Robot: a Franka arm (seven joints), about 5 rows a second.
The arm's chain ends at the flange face. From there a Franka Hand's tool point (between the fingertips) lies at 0.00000 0.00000 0.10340 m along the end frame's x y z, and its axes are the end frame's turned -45 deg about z.
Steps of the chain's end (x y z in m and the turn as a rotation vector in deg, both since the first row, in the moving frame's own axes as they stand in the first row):
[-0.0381, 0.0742, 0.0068, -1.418, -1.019, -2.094]
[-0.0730, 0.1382, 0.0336, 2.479, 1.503, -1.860]
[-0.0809, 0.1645, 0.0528, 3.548, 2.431, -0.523]
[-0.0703, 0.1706, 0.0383, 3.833, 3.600, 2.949]
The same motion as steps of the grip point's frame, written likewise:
[-0.0825, 0.0261, 0.0068, -0.282, -1.723, -2.094]
[-0.1443, 0.0448, 0.0335, 0.690, 2.816, -1.860]
[-0.1659, 0.0577, 0.0525, 0.790, 4.228, -0.523]
[-0.1609, 0.0709, 0.0379, 0.165, 5.256, 2.949]

